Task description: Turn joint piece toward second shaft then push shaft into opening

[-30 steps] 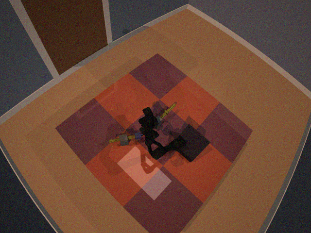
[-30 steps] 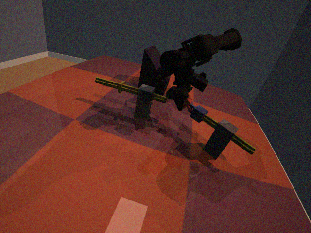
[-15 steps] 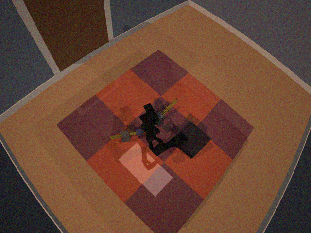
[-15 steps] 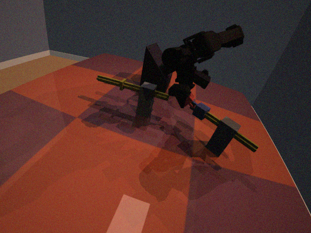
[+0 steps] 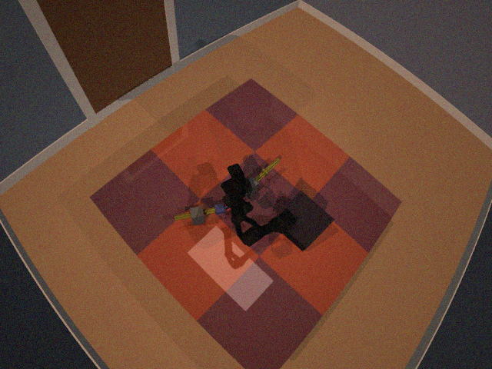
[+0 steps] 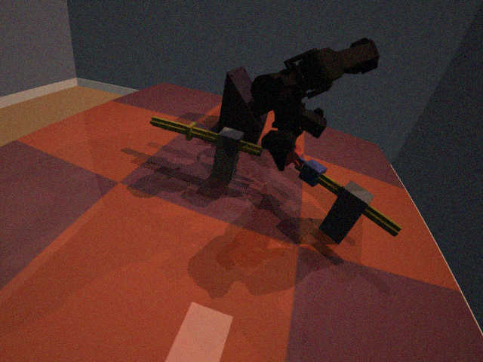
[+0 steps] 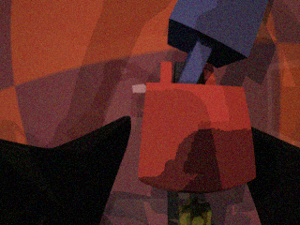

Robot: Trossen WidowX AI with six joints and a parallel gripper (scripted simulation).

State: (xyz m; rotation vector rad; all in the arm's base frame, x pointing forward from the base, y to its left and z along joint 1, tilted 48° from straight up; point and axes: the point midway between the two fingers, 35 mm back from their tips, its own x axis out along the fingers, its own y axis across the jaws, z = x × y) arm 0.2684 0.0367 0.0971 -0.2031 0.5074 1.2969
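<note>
My gripper tip is 3 cm below the red square joint piece.
</note>
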